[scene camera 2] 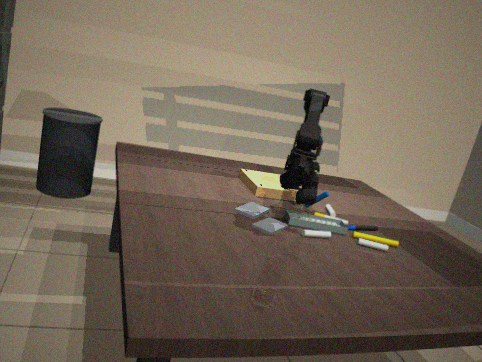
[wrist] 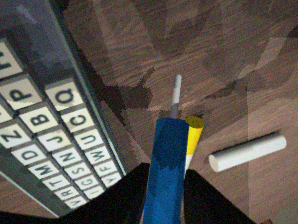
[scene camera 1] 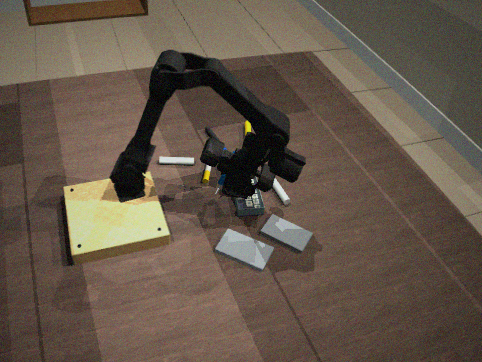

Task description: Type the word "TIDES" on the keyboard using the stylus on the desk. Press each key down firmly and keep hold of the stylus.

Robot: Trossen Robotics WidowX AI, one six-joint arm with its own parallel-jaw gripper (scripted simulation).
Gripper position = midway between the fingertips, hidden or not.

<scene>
In view: the gripper [scene camera 1: 225, 174].
The gripper also shows in scene camera 2 [scene camera 2: 312, 202] and in the wrist view [wrist: 166, 174].
</scene>
